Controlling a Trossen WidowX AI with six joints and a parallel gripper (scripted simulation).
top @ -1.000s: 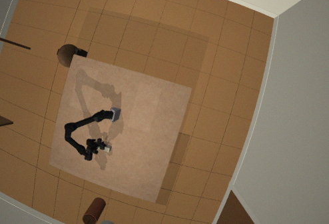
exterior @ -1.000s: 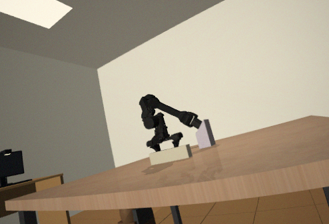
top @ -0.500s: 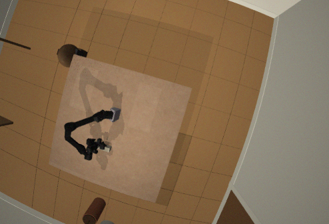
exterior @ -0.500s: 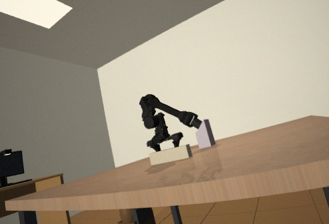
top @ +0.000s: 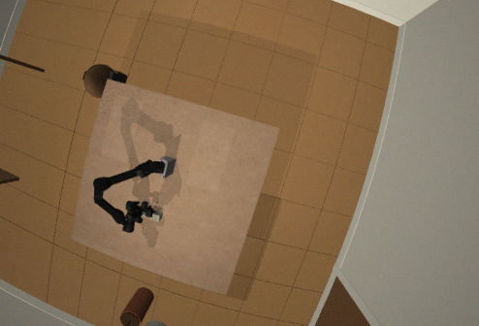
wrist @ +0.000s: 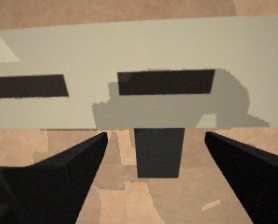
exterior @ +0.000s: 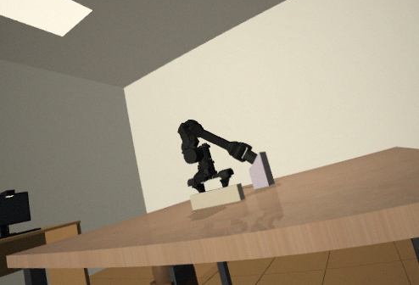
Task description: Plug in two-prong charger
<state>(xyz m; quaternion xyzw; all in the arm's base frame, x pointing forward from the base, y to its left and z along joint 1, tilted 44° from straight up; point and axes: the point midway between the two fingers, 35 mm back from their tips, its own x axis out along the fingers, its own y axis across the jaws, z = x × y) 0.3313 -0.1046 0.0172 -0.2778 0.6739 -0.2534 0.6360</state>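
My gripper tip is 20 mm short of the dark charger and 10 mm below it.
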